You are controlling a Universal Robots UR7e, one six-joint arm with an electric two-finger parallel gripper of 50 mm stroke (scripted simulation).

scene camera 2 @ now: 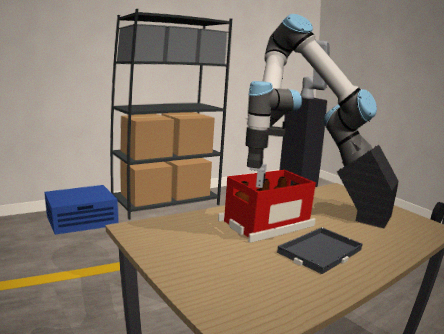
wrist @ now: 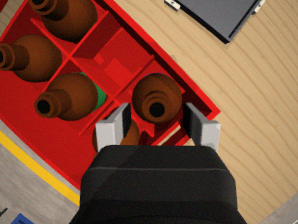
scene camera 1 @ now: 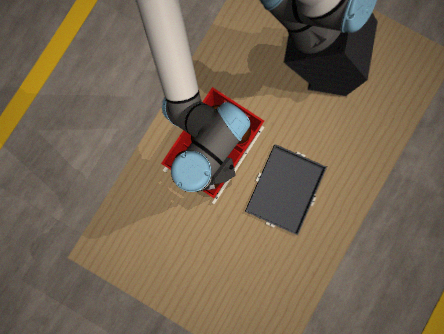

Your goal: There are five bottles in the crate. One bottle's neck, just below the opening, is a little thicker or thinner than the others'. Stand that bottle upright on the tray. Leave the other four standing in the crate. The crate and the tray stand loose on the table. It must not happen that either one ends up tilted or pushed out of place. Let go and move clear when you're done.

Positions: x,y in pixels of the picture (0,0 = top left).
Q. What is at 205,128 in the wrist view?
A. My gripper.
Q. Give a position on a red crate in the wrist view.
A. At 107,54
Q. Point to a red crate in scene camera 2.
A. At 268,209
